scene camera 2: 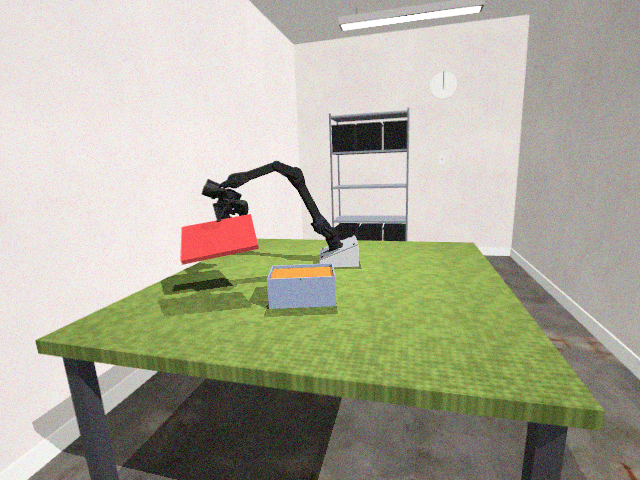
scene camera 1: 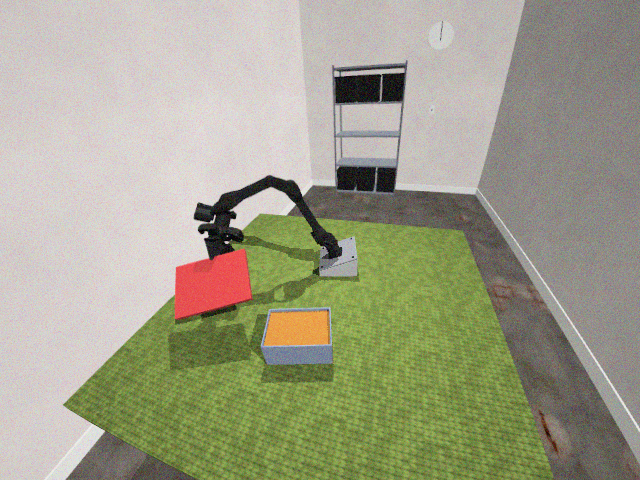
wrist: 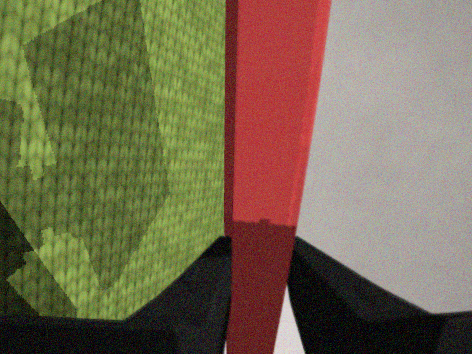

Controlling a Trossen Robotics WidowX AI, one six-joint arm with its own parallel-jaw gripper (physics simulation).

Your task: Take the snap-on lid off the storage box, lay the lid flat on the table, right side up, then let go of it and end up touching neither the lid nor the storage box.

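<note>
The red lid (scene camera 1: 213, 285) (scene camera 2: 219, 239) (wrist: 267, 125) is held in the air to the left of the storage box, tilted, with its far edge higher than its near edge. My gripper (wrist: 257, 248) is shut on the lid's far edge; in the scene views the fingertips are partly hidden behind the lid. The storage box (scene camera 1: 298, 354) (scene camera 2: 301, 292) is blue-grey, stands upright on the table and is open at the top, with an orange surface (scene camera 1: 297, 328) (scene camera 2: 301, 271) inside. The lid and the box are apart.
The green table (scene camera 1: 413, 361) (scene camera 2: 413, 320) carries the arm's grey base (scene camera 1: 338, 266) (scene camera 2: 345, 256) behind the box. The table's left edge runs near the lid, with a wall beyond. A shelf unit (scene camera 1: 368, 134) (scene camera 2: 369, 186) stands at the back wall.
</note>
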